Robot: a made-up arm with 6 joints.
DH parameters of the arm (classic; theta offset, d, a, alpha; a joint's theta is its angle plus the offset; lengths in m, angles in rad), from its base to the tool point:
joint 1: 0 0.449 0 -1.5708
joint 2: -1.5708 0 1.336 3.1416
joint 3: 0 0 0 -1.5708
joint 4: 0 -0.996 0 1.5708
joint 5: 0 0.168 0 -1.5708
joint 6: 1.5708 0 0 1.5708
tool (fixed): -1.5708 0 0 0
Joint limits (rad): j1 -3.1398..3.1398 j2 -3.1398..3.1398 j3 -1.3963..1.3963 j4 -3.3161..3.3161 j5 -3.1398..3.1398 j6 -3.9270..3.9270
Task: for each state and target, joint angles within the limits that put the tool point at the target. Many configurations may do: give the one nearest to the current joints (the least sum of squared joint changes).
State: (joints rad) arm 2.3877 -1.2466 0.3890 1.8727 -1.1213 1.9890
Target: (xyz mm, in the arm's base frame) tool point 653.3 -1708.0 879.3
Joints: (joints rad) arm 1.9683 -1.8832 0.1154 1.9284 -1.1213 1.9890
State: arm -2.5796 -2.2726 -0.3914 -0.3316 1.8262 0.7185
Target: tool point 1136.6 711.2 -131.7
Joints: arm -2.7023 -2.7091 -0.2037 -0.3046 1.8262 0.7185
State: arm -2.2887 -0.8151 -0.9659 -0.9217 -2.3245 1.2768
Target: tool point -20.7 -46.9 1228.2
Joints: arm -2.0830 -0.7863 -0.7830 -1.6002 -2.3245 1.2768
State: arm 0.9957 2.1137 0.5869 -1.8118 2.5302 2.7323
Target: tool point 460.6 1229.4 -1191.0
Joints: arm 1.1779 2.0709 0.8001 -1.8428 2.5302 2.7323
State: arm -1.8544 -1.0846 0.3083 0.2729 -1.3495 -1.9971
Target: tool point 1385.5 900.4 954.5
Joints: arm -2.6641 -1.8890 0.0272 0.2437 -1.3495 -1.9971
